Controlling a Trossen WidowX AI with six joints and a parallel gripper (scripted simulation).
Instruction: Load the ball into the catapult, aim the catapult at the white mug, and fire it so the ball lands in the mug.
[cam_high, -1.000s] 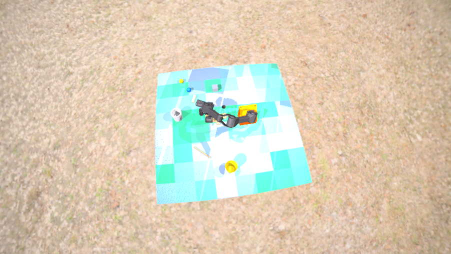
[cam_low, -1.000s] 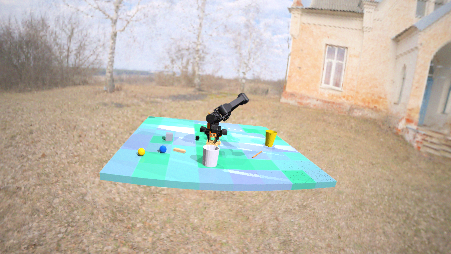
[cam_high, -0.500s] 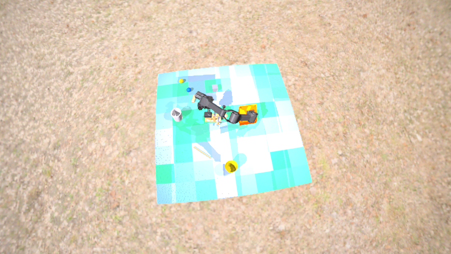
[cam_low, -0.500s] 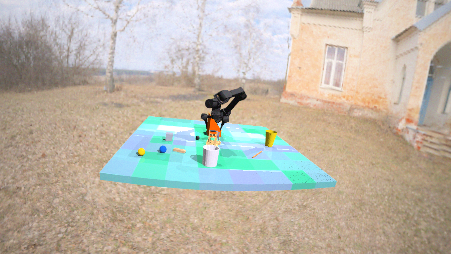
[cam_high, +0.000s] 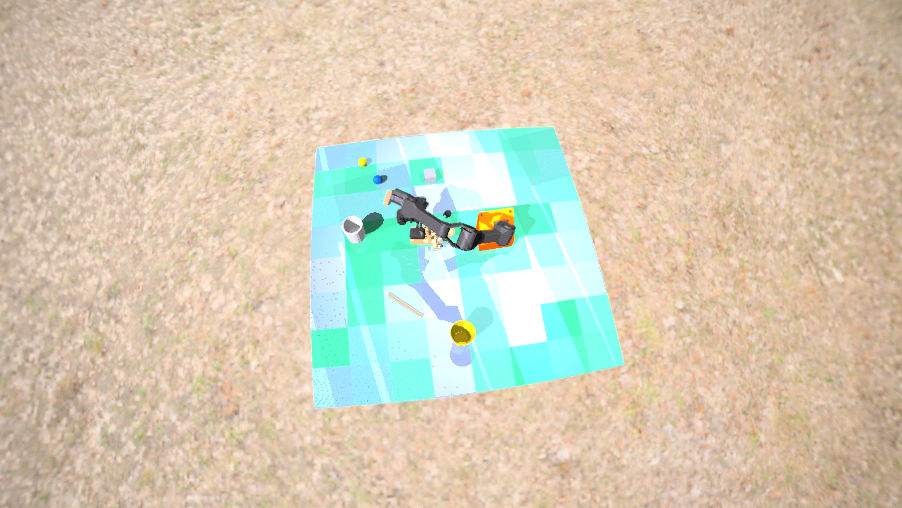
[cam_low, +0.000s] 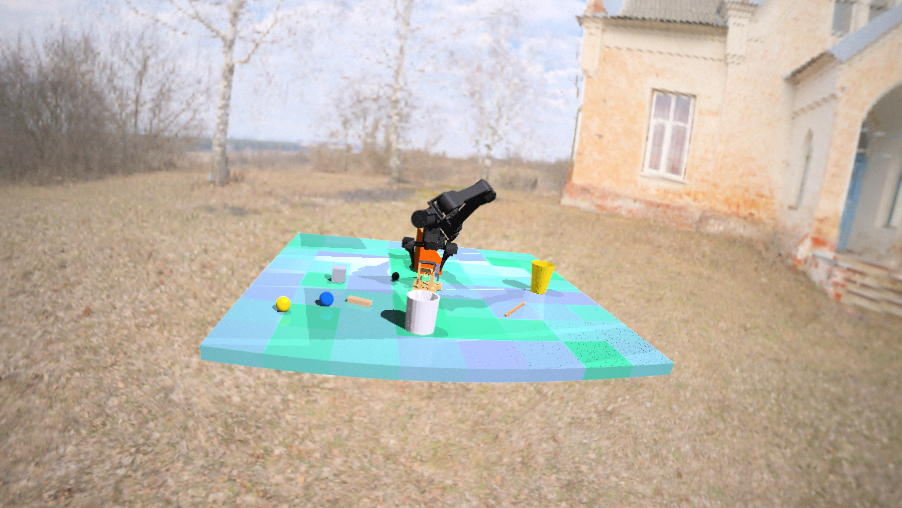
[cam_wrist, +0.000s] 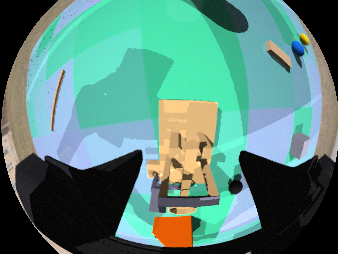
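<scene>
Now: the black ball 140 mm behind my gripper tip, 90 mm to the right of it and 70 mm below it. From my gripper tip the other things lie so: wooden catapult: 60 mm behind, 40 mm below, 30 mm to the left; then white mug: 290 mm ahead, 60 mm to the right, 60 mm below; then small wooden block: 220 mm to the right, 120 mm ahead, 80 mm below.
</scene>
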